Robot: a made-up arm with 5 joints.
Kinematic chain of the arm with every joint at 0, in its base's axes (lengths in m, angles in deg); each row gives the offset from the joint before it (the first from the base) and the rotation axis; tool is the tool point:
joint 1: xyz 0 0 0.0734 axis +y
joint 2: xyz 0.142 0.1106 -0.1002 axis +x
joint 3: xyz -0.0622 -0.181 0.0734 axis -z
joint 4: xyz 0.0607 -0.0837 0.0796 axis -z
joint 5: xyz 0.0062 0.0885 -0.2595 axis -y
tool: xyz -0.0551 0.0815 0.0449
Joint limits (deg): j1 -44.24..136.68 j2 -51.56..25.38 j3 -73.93..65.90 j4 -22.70..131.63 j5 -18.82..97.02
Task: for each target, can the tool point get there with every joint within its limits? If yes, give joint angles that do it. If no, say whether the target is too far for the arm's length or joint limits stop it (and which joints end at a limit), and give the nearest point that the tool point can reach.
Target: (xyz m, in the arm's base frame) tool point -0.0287 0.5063 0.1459
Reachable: no: joint limits stop it (at a limit: joint 1, joint 2, joint 3) | nearest point -0.2161 0.1824 0.1427 | short by 0.374 m
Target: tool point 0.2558 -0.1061 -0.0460
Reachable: yes | joints -7.33 -24.70 27.68 44.36 64.36
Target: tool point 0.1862 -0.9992 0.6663
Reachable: no: too far | nearest point 0.1092 -0.3173 0.2524 | short by 0.801 m
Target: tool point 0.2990 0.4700 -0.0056
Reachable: no: joint limits stop it (at a limit: joint 2, joint 3, joint 5) | nearest point 0.2901 0.2065 -0.0032 | short by 0.264 m
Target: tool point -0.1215 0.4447 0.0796
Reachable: no: joint limits stop it (at a limit: joint 2, joint 3) | nearest point -0.2384 0.1903 0.0856 | short by 0.280 m
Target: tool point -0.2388 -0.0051 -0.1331
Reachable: yes | joints 84.19 8.34 36.47 16.81 67.15
